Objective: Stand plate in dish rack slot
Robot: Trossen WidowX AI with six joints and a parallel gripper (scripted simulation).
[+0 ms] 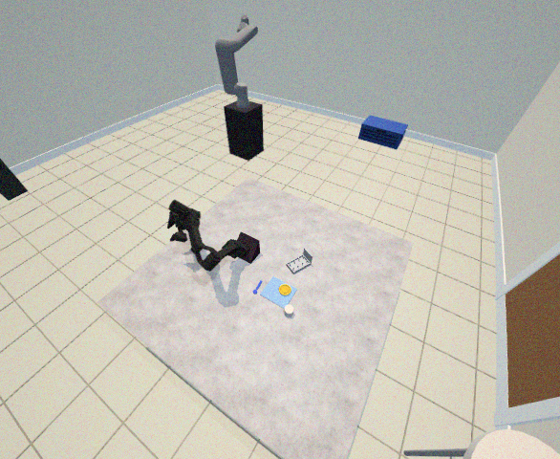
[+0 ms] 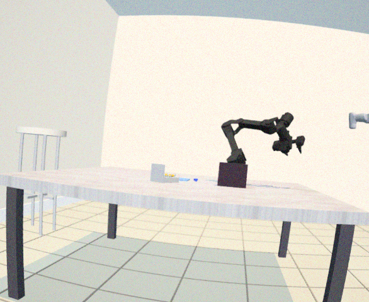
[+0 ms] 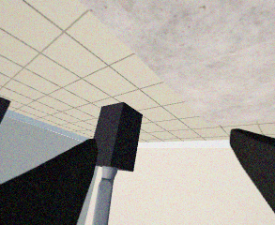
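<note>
My gripper tip is 640 mm short of the yellow plate, 160 mm to the right of it and 160 mm above it. Round my gripper tip: light blue mat: 620 mm ahead, 140 mm to the left, 180 mm below; then grey dish rack: 620 mm ahead, 340 mm to the left, 160 mm below; then blue utensil: 520 mm ahead, 90 mm to the left, 180 mm below.
</note>
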